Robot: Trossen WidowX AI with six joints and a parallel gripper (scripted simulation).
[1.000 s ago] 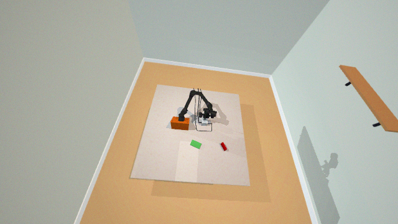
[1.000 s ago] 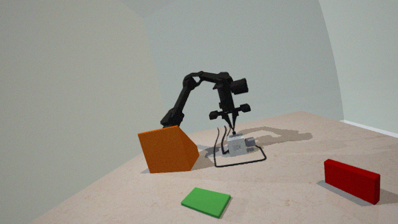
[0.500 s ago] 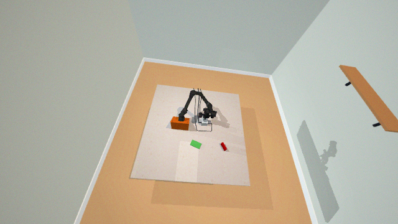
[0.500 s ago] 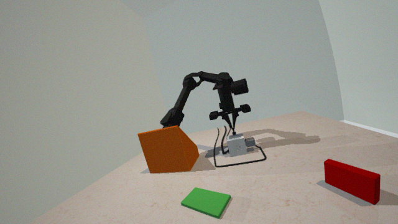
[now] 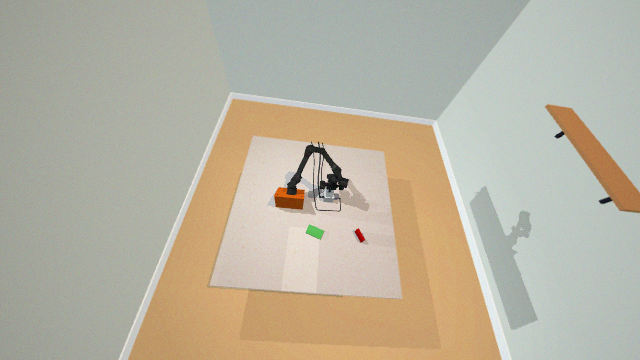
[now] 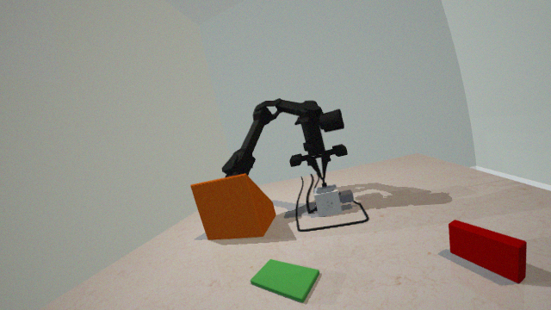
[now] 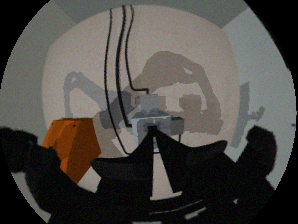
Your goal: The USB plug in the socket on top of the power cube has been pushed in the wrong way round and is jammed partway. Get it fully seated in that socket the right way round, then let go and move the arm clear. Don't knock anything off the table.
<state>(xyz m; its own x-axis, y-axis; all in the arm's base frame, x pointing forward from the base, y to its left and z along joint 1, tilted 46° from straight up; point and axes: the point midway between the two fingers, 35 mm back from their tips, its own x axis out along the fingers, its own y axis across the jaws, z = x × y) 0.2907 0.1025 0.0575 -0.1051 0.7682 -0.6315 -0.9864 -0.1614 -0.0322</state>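
My gripper tip is 2 cm above the black USB plug. Also, from my gripper tip: green flat tile (6 cm behind, 33 cm to the right, 10 cm below); red block (28 cm ahead, 31 cm to the right, 8 cm below).
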